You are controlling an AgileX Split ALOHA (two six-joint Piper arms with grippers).
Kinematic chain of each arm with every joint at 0, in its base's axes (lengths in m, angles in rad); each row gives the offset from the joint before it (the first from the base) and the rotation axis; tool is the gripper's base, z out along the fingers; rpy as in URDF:
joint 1: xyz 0 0 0.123 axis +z
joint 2: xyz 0 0 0 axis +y
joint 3: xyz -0.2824 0 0.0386 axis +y
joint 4: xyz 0.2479 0 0.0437 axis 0.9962 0 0.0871
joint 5: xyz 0 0 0 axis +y
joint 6: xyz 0.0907 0 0.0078 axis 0.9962 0 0.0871
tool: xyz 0 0 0 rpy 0 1.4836 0
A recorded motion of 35 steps. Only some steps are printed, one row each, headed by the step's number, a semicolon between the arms.
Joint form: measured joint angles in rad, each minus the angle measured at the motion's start. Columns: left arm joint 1, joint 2, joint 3, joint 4, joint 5, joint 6; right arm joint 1, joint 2, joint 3, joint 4, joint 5, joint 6.
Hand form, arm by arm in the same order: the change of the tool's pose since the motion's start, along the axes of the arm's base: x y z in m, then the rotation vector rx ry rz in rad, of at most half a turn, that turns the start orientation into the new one. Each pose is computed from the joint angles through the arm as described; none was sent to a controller.
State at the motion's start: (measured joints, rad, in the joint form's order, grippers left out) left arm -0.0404 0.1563 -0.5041 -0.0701 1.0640 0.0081; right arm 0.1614 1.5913 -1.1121 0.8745 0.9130 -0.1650
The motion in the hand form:
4: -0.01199 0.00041 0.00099 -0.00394 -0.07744 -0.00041; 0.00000 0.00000 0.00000 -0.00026 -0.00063 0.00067
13: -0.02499 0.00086 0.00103 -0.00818 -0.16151 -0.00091; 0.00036 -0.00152 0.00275 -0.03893 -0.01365 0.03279
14: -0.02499 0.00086 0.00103 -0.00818 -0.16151 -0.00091; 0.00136 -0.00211 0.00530 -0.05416 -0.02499 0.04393
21: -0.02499 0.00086 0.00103 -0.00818 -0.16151 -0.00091; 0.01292 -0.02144 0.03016 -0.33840 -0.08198 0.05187
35: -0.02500 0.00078 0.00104 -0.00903 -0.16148 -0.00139; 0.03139 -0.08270 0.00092 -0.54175 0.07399 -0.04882
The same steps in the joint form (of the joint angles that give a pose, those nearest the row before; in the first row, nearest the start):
4: 0.0000 -0.0775 0.0000 -0.0009 0.0000 0.0000; 0.0000 0.0000 0.0000 0.0000 0.0000 -0.0010
13: 0.0000 -0.1614 0.0000 -0.0019 -0.0004 0.0000; 0.0000 0.0000 -0.0196 -0.0493 0.0197 -0.0010
14: 0.0000 -0.1614 0.0000 -0.0019 -0.0004 0.0000; 0.0000 0.0000 -0.0327 -0.0690 0.0259 -0.0009
21: 0.0000 -0.1614 0.0000 -0.0019 -0.0004 0.0000; 0.0000 0.0000 -0.1816 -0.4432 0.0890 0.1650
35: 0.0001 -0.1614 0.0000 -0.0029 -0.0003 0.0000; -0.1420 0.0871 -0.2056 -0.6666 0.1571 0.2355

